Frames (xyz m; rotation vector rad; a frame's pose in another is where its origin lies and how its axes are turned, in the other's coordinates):
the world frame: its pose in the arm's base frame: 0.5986 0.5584 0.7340 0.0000 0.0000 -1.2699
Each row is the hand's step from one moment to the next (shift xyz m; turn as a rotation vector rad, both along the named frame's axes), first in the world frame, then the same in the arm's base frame.
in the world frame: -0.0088 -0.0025 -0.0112 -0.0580 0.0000 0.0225
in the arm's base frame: -0.0050 0.0077 -0.0112 -0.0172 0.0554 0.0225
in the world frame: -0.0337 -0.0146 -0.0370 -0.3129 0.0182 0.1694
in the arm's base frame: -0.0239 0.0279 -0.0370 -0.0754 0.3042 0.1694
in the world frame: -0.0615 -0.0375 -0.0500 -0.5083 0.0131 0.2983
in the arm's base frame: -0.0540 0.0476 -0.0500 -0.1381 0.4893 0.2983
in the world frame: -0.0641 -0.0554 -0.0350 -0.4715 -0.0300 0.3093
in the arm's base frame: -0.0719 0.0448 -0.0350 -0.1684 0.4414 0.3093
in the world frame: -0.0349 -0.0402 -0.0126 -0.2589 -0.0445 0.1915
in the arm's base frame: -0.0487 0.0214 -0.0126 -0.1192 0.2341 0.1915
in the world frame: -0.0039 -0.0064 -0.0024 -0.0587 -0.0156 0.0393
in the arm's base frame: -0.0073 0.0018 -0.0024 -0.0323 0.0514 0.0393
